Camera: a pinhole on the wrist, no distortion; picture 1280 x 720 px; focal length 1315.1 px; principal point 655.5 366.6 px. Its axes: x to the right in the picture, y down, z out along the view. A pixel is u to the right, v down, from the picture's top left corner.
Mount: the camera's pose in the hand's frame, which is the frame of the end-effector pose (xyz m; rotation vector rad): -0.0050 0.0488 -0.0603 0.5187 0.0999 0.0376
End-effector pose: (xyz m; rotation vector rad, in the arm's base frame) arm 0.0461 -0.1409 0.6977 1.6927 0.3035 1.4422
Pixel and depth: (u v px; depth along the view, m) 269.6 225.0 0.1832
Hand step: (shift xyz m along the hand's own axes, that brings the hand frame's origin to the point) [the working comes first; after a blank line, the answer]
In the camera's frame: -0.0538 -0.0197 0.1832

-0.0390 -0.0619 0.0927
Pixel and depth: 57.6 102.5 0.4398
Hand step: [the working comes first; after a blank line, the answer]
In the camera's frame: -0.2000 -0.0883 0.4398

-0.1568 -0.2569 0.2928
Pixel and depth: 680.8 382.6 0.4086
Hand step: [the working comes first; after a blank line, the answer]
In the camera's frame: 0.0079 0.0050 0.4086

0.0456 -0.1478 0.2944
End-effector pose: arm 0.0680 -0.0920 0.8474 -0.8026 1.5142 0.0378
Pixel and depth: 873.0 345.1 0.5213
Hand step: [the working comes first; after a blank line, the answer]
In the camera's frame: 0.0862 -0.0085 0.5213

0.1355 -0.2103 0.3783
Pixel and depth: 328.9 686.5 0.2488
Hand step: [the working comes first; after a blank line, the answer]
In the camera's frame: -0.0618 0.0605 0.2488

-0.0410 -0.0251 0.1899
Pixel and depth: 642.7 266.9 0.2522
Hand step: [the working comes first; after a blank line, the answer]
In the camera's frame: -0.0025 -0.0191 0.2522

0.0192 -0.0923 0.1482
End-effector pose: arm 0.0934 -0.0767 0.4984 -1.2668 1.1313 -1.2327
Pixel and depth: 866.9 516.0 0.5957
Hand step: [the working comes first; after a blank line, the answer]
In the camera's frame: 0.0958 0.0677 0.5957

0.1520 -0.1803 0.4796
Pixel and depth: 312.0 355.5 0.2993
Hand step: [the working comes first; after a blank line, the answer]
In the camera's frame: -0.0782 -0.0025 0.2993

-0.0513 -0.1057 0.2037
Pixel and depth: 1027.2 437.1 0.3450
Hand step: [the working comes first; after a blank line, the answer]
In the camera's frame: 0.0975 0.0185 0.3450

0.1279 -0.0993 0.2385
